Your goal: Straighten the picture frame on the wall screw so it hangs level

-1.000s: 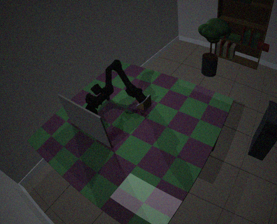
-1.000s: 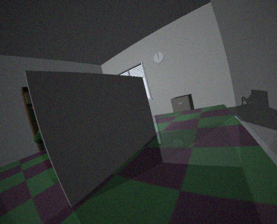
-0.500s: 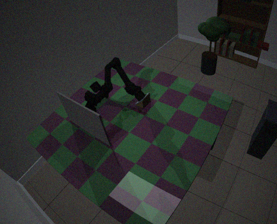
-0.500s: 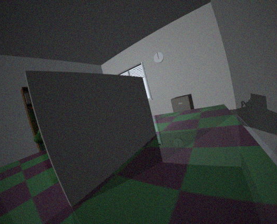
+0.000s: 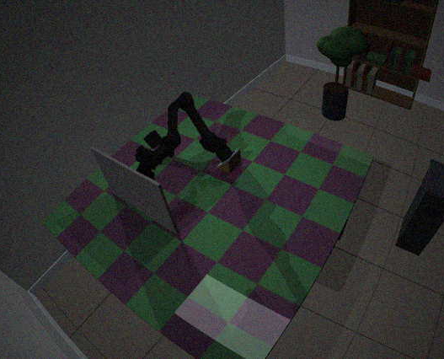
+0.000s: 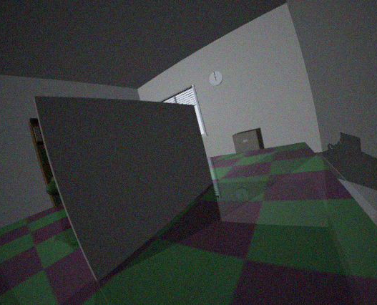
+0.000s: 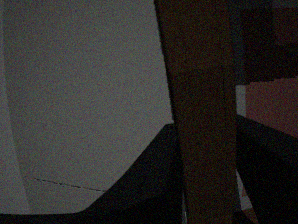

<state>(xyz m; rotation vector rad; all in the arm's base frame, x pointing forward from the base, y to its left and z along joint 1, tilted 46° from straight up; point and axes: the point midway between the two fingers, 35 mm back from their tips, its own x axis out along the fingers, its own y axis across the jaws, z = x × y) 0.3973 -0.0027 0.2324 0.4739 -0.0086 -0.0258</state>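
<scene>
The picture frame is 1 cm ahead of my gripper tip, 1 cm to the right of it and 5 cm below it. Round my gripper tip: grey wall panel: 2 cm ahead, 2 cm to the right, 6 cm below.
</scene>
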